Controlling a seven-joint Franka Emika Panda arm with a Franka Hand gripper.
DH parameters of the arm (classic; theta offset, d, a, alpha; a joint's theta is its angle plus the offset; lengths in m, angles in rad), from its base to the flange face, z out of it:
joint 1: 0 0.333 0 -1.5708
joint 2: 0 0 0 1.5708
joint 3: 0 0.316 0.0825 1.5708
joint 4: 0 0 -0.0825 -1.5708
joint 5: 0 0.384 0 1.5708
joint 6: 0 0 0.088 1.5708
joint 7: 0 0.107 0 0
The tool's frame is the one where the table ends.
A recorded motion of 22 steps. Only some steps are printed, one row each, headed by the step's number.
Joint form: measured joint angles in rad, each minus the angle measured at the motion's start. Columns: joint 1, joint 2, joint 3, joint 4, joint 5, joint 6, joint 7.
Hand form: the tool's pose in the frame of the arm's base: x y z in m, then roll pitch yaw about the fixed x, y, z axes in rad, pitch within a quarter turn. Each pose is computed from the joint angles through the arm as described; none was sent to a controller.
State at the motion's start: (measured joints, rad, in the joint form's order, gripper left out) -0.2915 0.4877 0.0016 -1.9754 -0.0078 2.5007 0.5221
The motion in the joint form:
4: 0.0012 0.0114 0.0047 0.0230 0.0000 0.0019 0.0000
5: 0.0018 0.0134 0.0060 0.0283 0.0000 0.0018 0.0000
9: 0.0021 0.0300 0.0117 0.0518 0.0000 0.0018 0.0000
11: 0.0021 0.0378 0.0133 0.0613 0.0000 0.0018 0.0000
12: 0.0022 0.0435 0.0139 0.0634 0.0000 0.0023 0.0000
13: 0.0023 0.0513 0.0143 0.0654 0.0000 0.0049 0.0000
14: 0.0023 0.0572 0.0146 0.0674 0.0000 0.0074 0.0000
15: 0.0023 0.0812 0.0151 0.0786 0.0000 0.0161 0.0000
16: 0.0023 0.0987 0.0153 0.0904 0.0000 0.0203 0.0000
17: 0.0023 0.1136 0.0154 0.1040 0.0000 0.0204 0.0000
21: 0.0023 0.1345 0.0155 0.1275 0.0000 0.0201 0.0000
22: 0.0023 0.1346 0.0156 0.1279 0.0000 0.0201 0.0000
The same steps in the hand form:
4: 0.6000 -0.1753 0.2250 -3.1178 -0.0453 -0.8013
5: 0.6019 -0.1746 0.2259 -3.1156 -0.0477 -0.7997
9: 0.6089 -0.1729 0.2249 -3.1097 -0.0523 -0.7949
11: 0.6115 -0.1726 0.2238 -3.1080 -0.0534 -0.7936
12: 0.6118 -0.1723 0.2211 -3.1092 -0.0505 -0.7930
13: 0.6119 -0.1720 0.2172 -3.1105 -0.0475 -0.7925
14: 0.6122 -0.1719 0.2145 -3.1110 -0.0462 -0.7922
15: 0.6140 -0.1721 0.2045 -3.1125 -0.0423 -0.7919
16: 0.6163 -0.1726 0.1984 -3.1129 -0.0408 -0.7918
17: 0.6189 -0.1733 0.1942 -3.1132 -0.0397 -0.7918
21: 0.6240 -0.1747 0.1900 -3.1118 -0.0415 -0.7921
22: 0.6242 -0.1747 0.1901 -3.1116 -0.0417 -0.7920

